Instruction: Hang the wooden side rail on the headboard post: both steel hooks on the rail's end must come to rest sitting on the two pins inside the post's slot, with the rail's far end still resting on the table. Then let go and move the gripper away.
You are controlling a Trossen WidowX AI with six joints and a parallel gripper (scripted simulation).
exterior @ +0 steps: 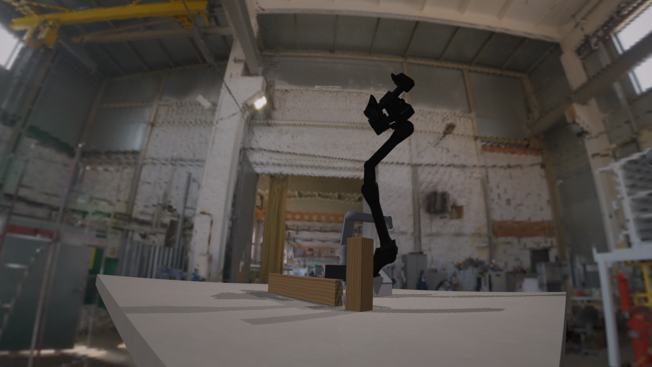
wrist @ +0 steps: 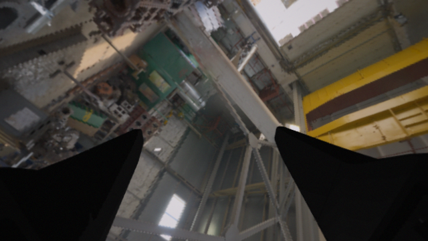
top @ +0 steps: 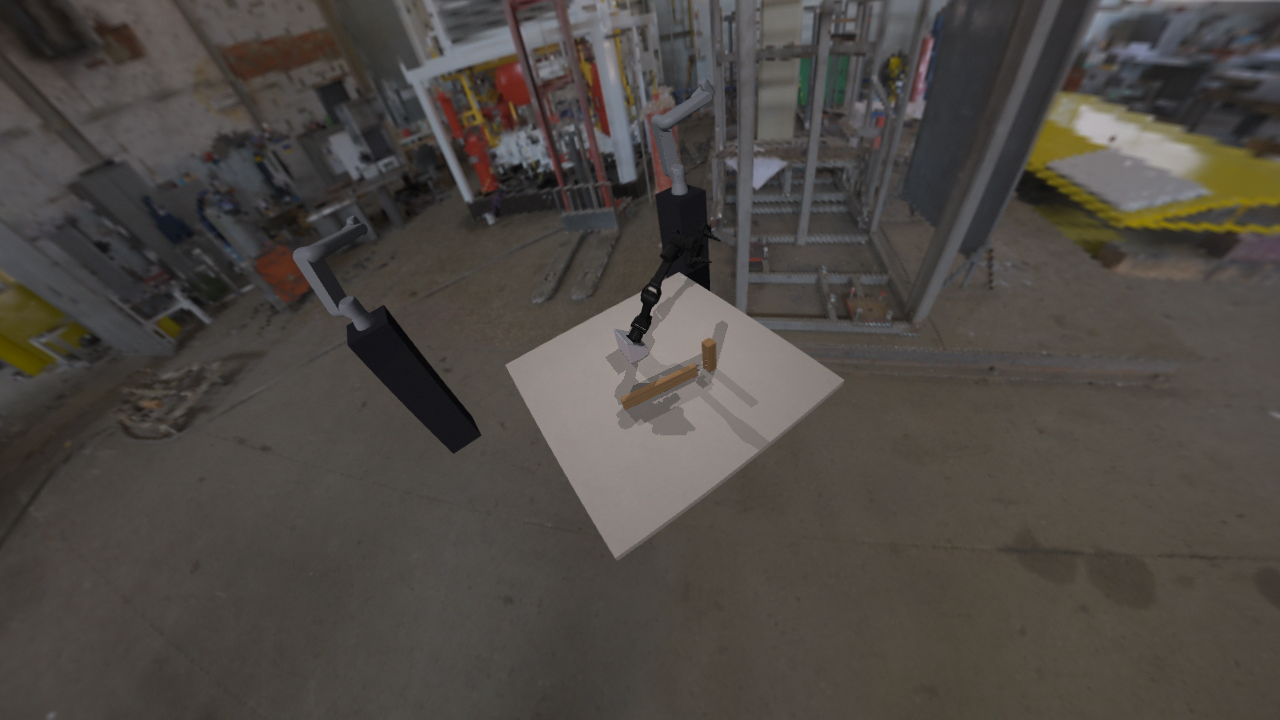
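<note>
The headboard post lies 10 mm ahead of my gripper tip, 70 mm to the right of it and 550 mm below it.
</note>
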